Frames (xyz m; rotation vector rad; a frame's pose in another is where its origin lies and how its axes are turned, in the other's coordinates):
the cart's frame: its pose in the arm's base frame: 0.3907 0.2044 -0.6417 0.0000 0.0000 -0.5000
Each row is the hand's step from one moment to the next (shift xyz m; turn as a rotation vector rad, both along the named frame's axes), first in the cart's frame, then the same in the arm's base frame.
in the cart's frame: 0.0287 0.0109 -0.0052 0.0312 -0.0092 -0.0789
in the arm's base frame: 0.0304 -0.0042 -0.0052 0.0230 -0.0230 -0.0789
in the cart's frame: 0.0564 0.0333 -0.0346 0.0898 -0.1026 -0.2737
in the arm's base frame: 0.0655 0.0022 -0.0346 0.0296 -0.1331 -0.2737
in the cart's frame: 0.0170 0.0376 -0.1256 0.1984 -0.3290 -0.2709
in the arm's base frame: 0.0329 0.0248 -0.1256 0.0164 -0.3838 -0.2709
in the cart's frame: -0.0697 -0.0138 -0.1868 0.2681 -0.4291 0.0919
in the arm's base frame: -0.0678 0.0213 -0.1868 0.0296 -0.5051 0.0919
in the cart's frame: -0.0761 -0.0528 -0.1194 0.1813 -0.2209 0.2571
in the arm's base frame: -0.0921 -0.0099 -0.1194 0.0532 -0.2808 0.2571
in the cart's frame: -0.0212 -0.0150 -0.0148 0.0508 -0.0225 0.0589
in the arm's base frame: -0.0258 -0.0030 -0.0148 0.0338 -0.0441 0.0589
